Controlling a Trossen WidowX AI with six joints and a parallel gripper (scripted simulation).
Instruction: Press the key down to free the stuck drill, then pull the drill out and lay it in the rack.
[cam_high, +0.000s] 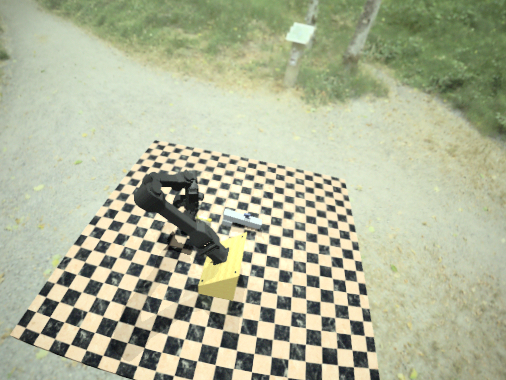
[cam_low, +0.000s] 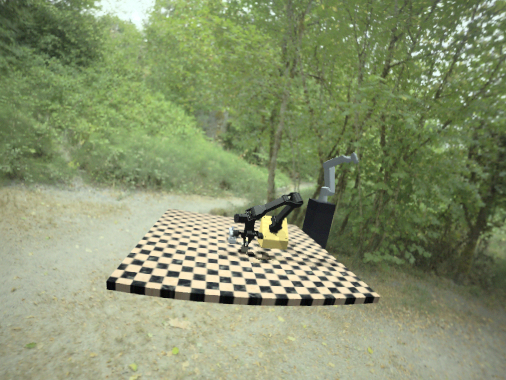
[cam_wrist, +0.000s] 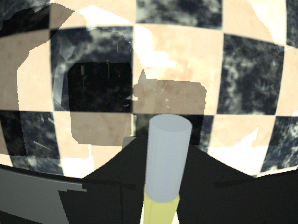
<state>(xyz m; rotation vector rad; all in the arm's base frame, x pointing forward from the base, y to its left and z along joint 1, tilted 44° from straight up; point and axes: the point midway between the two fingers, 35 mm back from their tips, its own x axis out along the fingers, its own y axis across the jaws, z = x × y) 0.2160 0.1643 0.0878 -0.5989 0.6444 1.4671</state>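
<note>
The yellow drill lies 4 cm to the right of my gripper tip and 3 cm above it. Also, from my gripper tip: grey rack 5 cm to the right, 2 cm below; blue key 6 cm ahead, 25 cm to the right, 1 cm above; grey block 7 cm ahead, 22 cm to the right, 1 cm below.
</note>
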